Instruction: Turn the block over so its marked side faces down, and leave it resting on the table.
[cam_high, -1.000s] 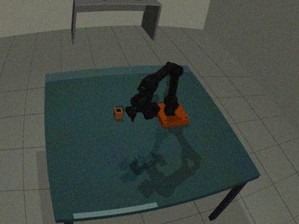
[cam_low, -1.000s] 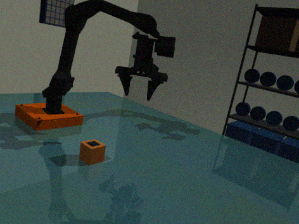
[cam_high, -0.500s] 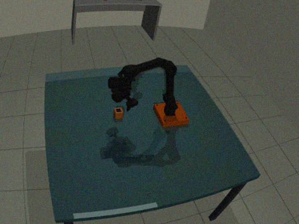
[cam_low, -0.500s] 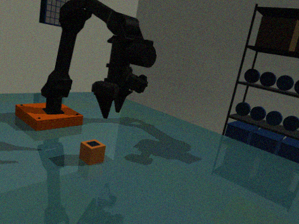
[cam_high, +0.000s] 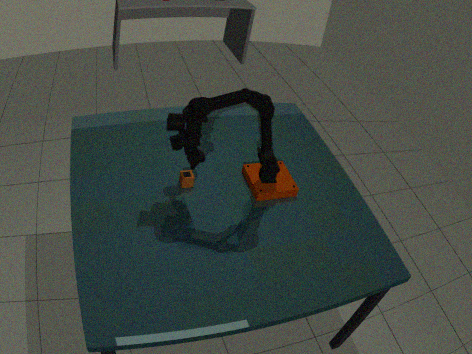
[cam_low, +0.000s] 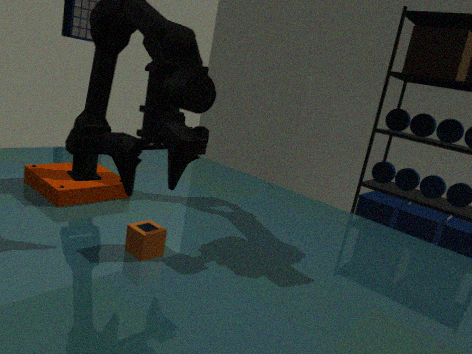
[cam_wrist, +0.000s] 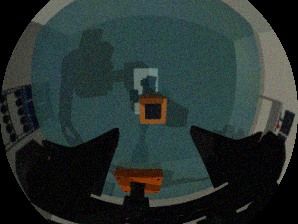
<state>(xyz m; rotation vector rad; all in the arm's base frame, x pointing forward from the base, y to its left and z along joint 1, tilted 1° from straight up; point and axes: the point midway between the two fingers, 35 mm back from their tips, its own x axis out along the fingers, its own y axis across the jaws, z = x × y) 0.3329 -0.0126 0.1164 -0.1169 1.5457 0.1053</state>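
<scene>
Now: the orange block 8 cm below my gripper tip.
</scene>
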